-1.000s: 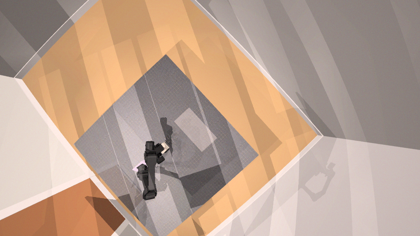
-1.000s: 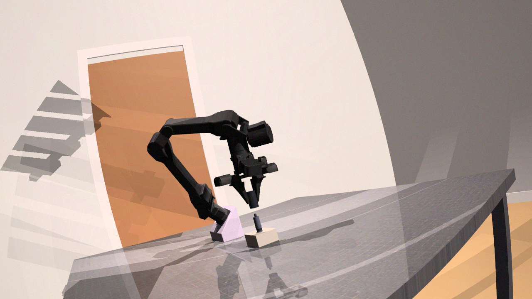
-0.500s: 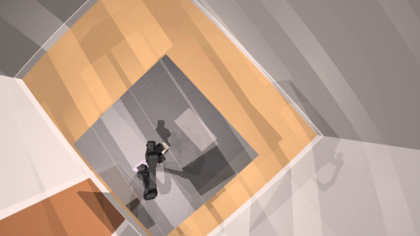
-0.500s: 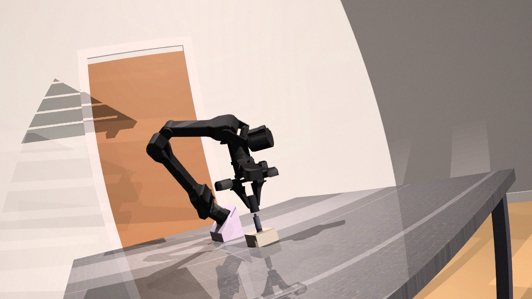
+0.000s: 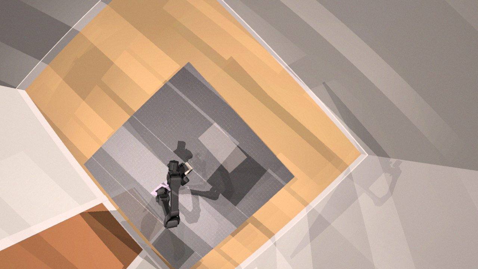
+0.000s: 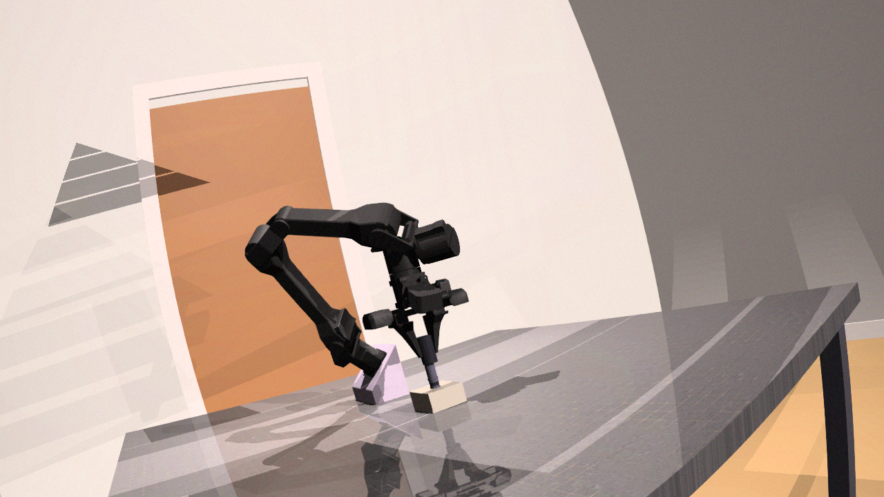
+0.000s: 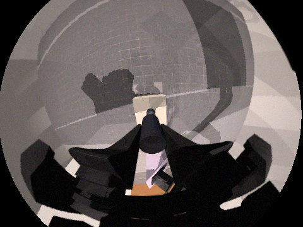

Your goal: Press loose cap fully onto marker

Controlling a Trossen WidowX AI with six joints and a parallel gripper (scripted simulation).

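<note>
Right now the beige holder block is 80 mm below my gripper tip. Also, from my gripper tip: dark cap 10 mm above.
</note>
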